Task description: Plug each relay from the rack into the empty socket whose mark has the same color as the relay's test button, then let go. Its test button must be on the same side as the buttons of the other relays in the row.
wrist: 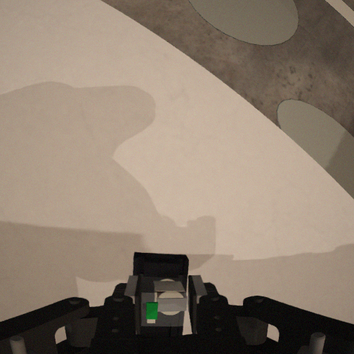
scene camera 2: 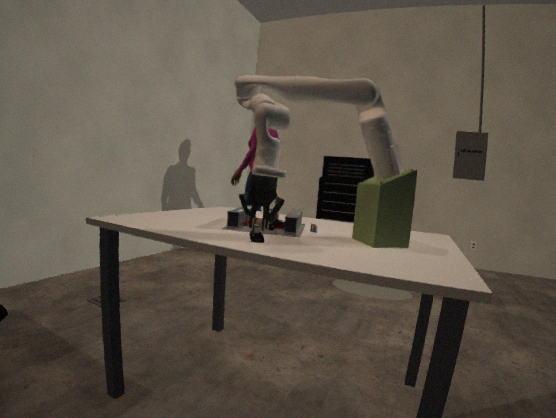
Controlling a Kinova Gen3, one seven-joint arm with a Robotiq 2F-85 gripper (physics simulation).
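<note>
A relay with a green test button stands in the black rack, its button toward the left in the wrist view. My gripper is down at the rack, its fingers closed on the two sides of this relay. The rack's near part is hidden under the gripper in the wrist view. In the scene view, the row of sockets and relays lies behind the gripper, between two grey blocks; red parts show there, but marks and buttons are too small to tell.
A small blue and dark object lies on the table right of the grey blocks. The green pedestal of the arm stands at the right. The table's edge curves across the upper right of the wrist view. A person stands behind the arm.
</note>
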